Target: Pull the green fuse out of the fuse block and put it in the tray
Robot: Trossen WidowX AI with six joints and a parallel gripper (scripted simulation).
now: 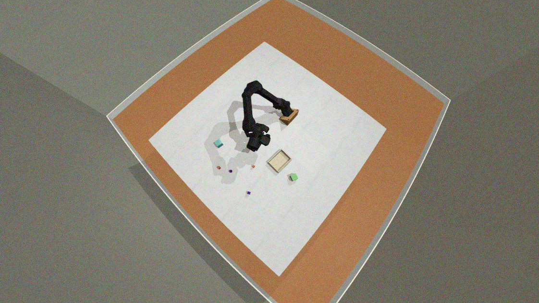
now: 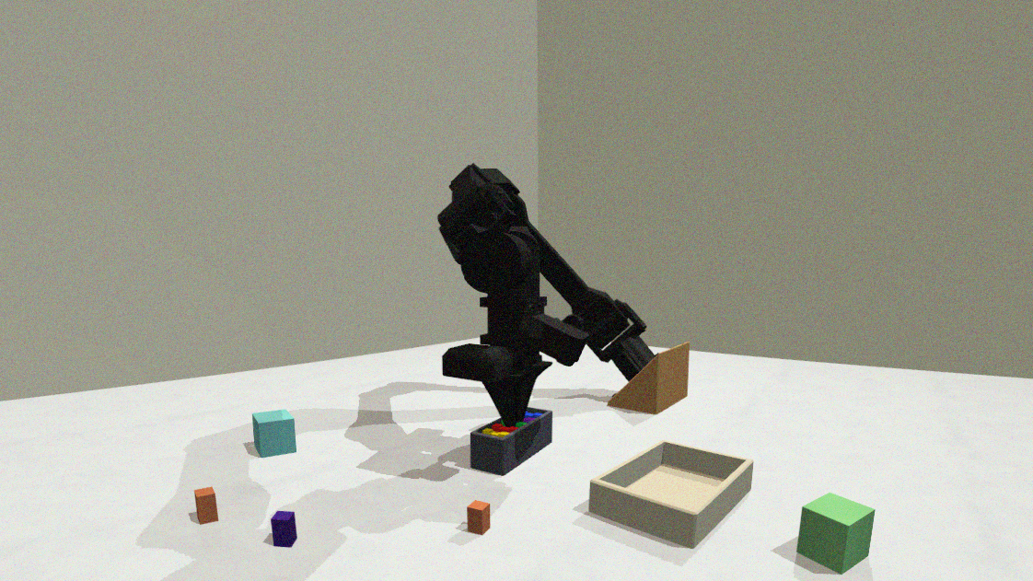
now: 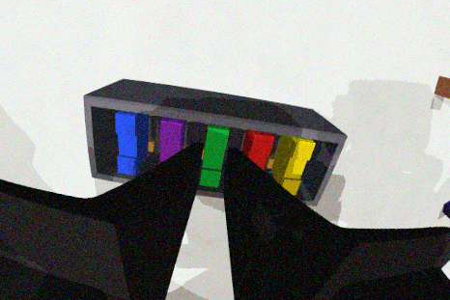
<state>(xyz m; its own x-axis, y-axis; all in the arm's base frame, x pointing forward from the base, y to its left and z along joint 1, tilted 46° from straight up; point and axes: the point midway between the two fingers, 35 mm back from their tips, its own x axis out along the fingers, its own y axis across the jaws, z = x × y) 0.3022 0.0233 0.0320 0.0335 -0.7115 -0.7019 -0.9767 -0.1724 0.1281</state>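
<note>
My gripper tip is 20 mm short of the red fuse and 10 mm above it. From my gripper tip the other things lie so: green fuse 10 mm below; then purple fuse 20 mm behind, 10 mm below; then yellow fuse 40 mm ahead, 10 mm to the left, 10 mm below.
</note>
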